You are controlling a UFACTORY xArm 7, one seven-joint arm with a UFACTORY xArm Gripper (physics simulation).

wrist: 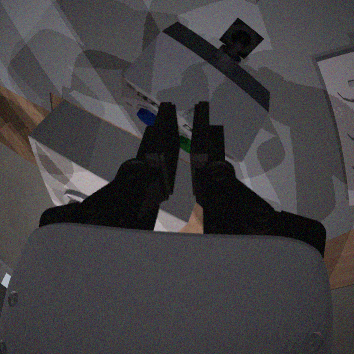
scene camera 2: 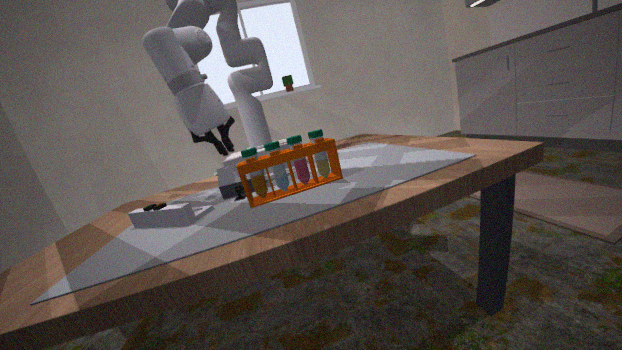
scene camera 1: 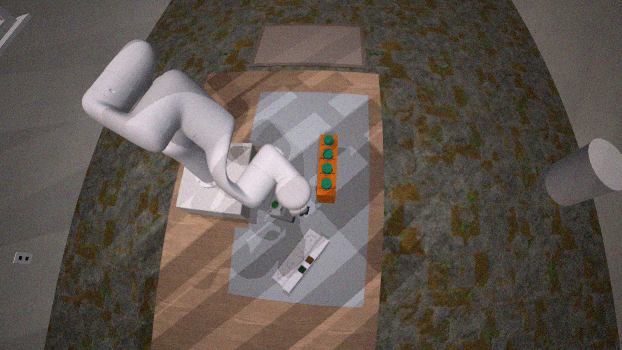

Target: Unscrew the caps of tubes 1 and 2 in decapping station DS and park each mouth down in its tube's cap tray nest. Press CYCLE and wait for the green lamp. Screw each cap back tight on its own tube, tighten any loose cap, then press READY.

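Places are measured from the arm's base along level axes (x left, y back, z up), in metres.
Pixels of known places: gripper, between the fingertips: (wrist: 186, 122) (scene camera 2: 229, 153); arm's base, origin of its link: (scene camera 2: 262, 147).
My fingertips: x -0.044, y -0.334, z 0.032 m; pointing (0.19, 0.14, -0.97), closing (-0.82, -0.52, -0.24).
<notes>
For each thing: its top centre in the pictures, then the offset to it from my fingertips. "spot": a spot on its surface instead. Level surfaces: height alone.
- orange rack, a spot on its surface: (scene camera 2: 260, 161) spot: dx +0.090, dy -0.114, dz -0.027 m
- grey box, centre of its top: (wrist: 173, 130) (scene camera 2: 237, 162) (scene camera 1: 282, 198) dx +0.001, dy +0.046, dz -0.035 m
- blue button, centre of its top: (wrist: 145, 123) dx +0.025, dy +0.067, dz -0.044 m
- green button, centre of its top: (wrist: 186, 151) (scene camera 1: 274, 203) dx -0.020, dy +0.070, dz -0.044 m
- black holder, a spot on its surface: (wrist: 241, 39) spot: dx -0.004, dy -0.025, dz -0.104 m
- white tray, centre of its top: (scene camera 2: 164, 200) (scene camera 1: 298, 259) dx -0.183, dy -0.044, dz -0.065 m
- brown square, a spot on its surface: (scene camera 1: 309, 260) spot: dx -0.179, dy -0.078, dz -0.066 m
- dark green square, a spot on its surface: (scene camera 1: 302, 269) spot: dx -0.213, dy -0.062, dz -0.065 m
- grey mat, height of its surface: dz -0.119 m
- wooden table, height of its surface: dz -0.121 m
An orange rack (scene camera 1: 326, 195) (scene camera 2: 260, 161) holds tubes with green caps; amber, blue, pink and yellow contents show in scene camera 2. A grey box (scene camera 2: 230, 175) (wrist: 225, 117) has a blue button (wrist: 146, 116), a green button (scene camera 1: 275, 204) (wrist: 185, 144) and a black holder (wrist: 241, 39) at its side. A white tray (scene camera 1: 283, 285) (scene camera 2: 162, 217) (wrist: 330, 75) has ring marks, a brown square (scene camera 1: 309, 260) and a dark green square (scene camera 1: 302, 269). My gripper (scene camera 2: 226, 151) (wrist: 186, 122) is shut, with a narrow empty gap, above the box near the green button. The arm hides part of the box in scene camera 1.
The white arm base block (scene camera 1: 215, 202) stands left of the box. The orange rack stands right of the box and the white tray lies toward the near end. A grey mat (scene camera 1: 345, 285) (scene camera 2: 125, 250) covers part of the wooden table (scene camera 1: 200, 310).
</notes>
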